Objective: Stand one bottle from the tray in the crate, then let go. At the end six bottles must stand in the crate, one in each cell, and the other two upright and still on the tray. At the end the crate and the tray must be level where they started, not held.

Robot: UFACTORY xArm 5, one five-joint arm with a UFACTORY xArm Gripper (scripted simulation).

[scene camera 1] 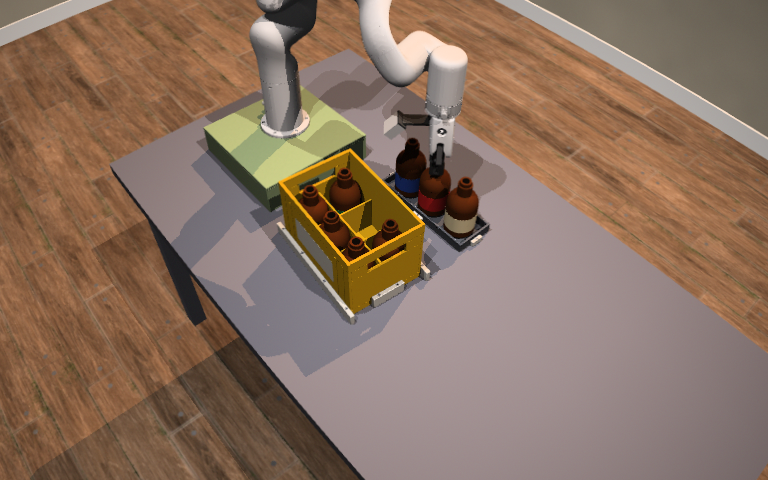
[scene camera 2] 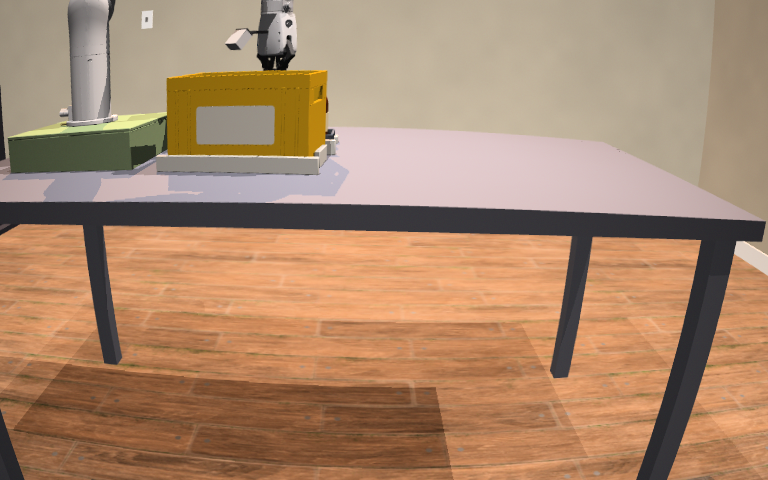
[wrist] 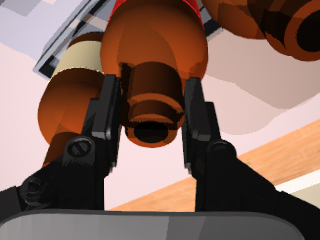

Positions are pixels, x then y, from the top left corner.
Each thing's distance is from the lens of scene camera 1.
yellow crate (scene camera 1: 355, 284): 1.23 m
dark tray (scene camera 1: 389, 180): 1.55 m
The marked spots on the yellow crate and the dark tray are 0.40 m apart.
